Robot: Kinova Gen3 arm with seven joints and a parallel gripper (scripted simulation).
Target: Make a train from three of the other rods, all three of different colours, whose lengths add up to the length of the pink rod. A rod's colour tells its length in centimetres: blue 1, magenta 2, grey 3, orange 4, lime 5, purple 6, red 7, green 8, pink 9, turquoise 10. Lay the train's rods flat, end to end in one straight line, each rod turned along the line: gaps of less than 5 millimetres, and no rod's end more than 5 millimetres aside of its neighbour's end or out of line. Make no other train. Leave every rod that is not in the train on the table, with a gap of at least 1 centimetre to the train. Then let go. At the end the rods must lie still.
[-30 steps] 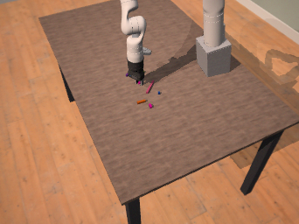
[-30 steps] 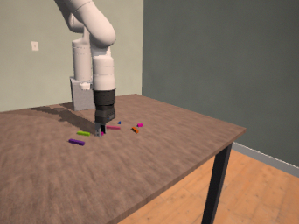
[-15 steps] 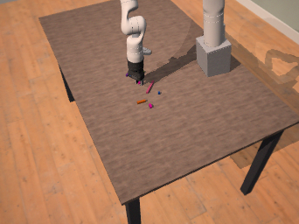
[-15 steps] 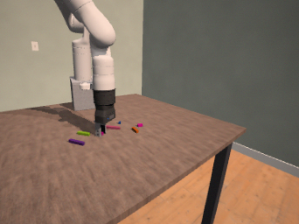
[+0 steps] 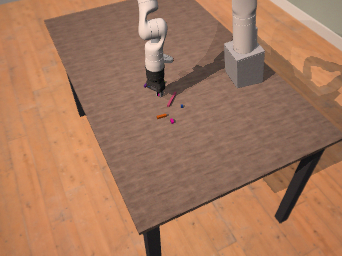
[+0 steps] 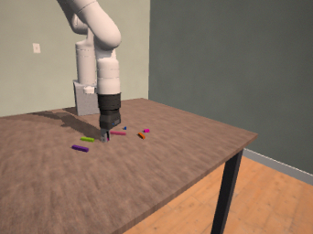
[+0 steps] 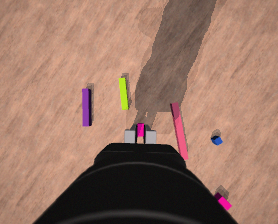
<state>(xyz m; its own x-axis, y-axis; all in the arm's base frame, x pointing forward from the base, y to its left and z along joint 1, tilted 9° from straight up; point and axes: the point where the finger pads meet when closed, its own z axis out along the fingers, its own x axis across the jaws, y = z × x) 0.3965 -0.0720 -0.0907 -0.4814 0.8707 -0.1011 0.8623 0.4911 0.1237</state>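
My hand is 110 mm to the right of the blue rod, 50 mm past it and 10 mm above it. Also, from my hand: purple rod: 90 mm to the right, 10 mm below, 10 mm ahead; pink rod: 50 mm to the left, 30 mm behind, 10 mm below; lime rod: 50 mm to the right, 40 mm behind, 10 mm below.
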